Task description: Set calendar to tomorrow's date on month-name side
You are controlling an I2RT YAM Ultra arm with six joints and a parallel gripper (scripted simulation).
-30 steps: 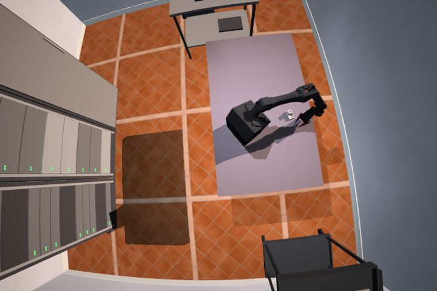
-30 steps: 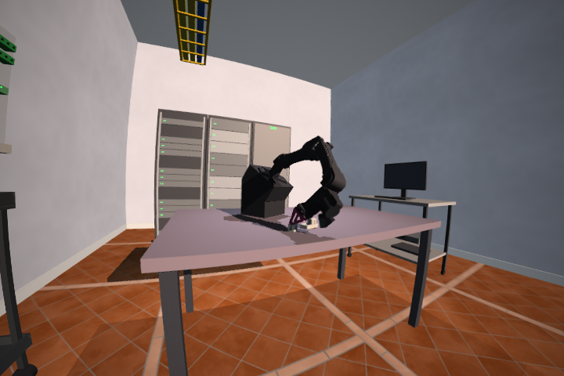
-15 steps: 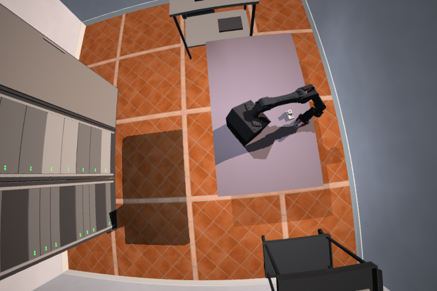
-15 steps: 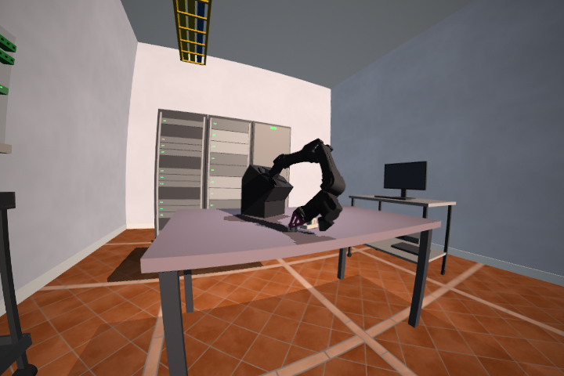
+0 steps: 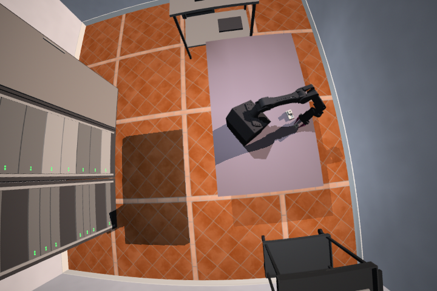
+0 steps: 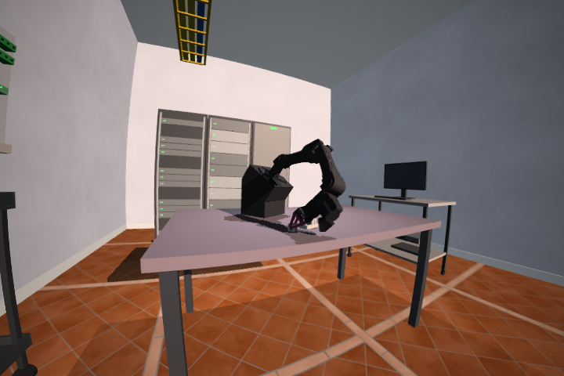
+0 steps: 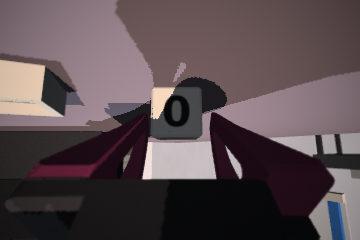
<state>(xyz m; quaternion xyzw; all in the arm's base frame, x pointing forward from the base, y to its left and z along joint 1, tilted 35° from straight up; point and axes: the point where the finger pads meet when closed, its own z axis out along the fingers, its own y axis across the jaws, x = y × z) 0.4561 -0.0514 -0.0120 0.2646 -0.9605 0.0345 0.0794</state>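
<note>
Right now my hand is 1 cm above the cream digit cube. Round my hand: cream tray: 4 cm behind, 11 cm to the left, 2 cm below.
</note>
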